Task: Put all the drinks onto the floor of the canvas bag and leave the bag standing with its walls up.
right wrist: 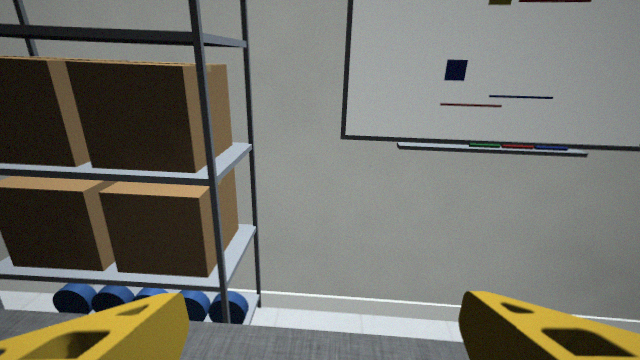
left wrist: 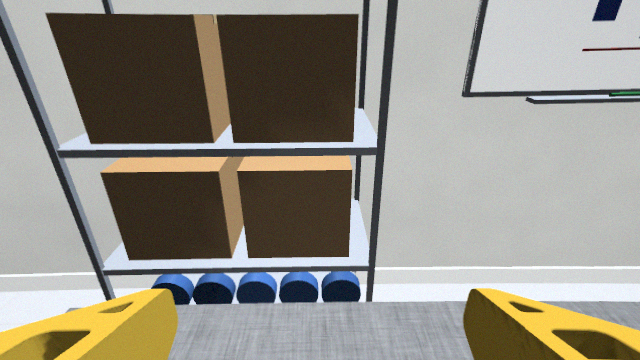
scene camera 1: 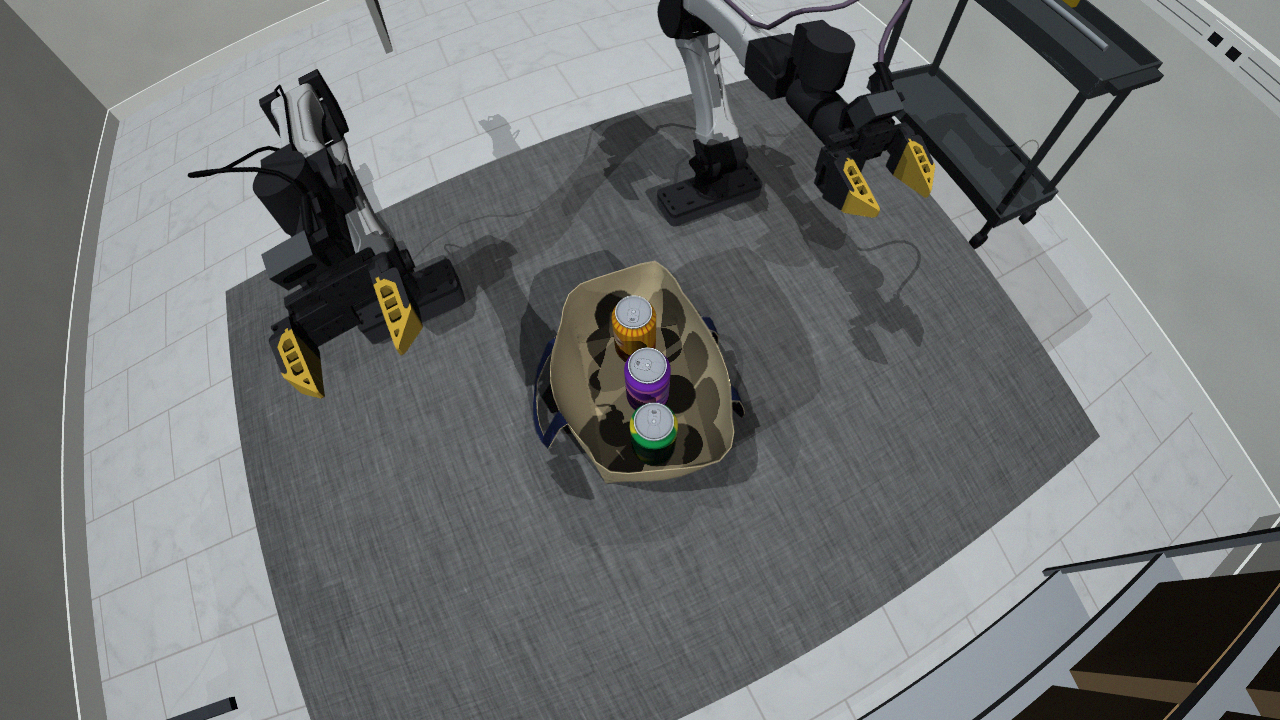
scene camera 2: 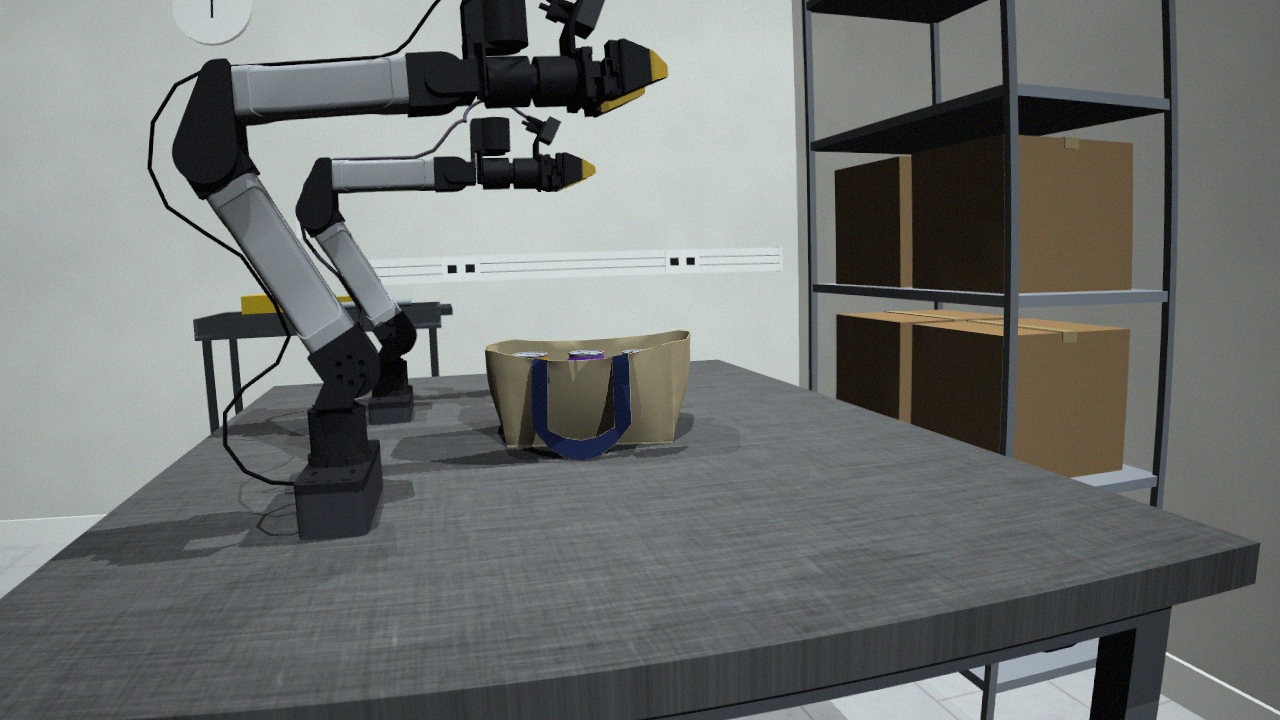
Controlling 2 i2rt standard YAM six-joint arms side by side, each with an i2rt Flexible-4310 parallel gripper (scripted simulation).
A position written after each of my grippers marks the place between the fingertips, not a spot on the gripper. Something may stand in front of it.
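Observation:
Scene camera 1 gives me my left gripper (scene camera 1: 904, 203), my right gripper (scene camera 1: 359, 373) and a canvas bag (scene camera 1: 587, 313). In scene camera 2 I find the canvas bag (scene camera 2: 580, 409) as well, together with my left gripper (scene camera 2: 591, 172) and my right gripper (scene camera 2: 655, 80). The left wrist view shows my left gripper (left wrist: 320, 303). In the right wrist view, I see my right gripper (right wrist: 323, 306).

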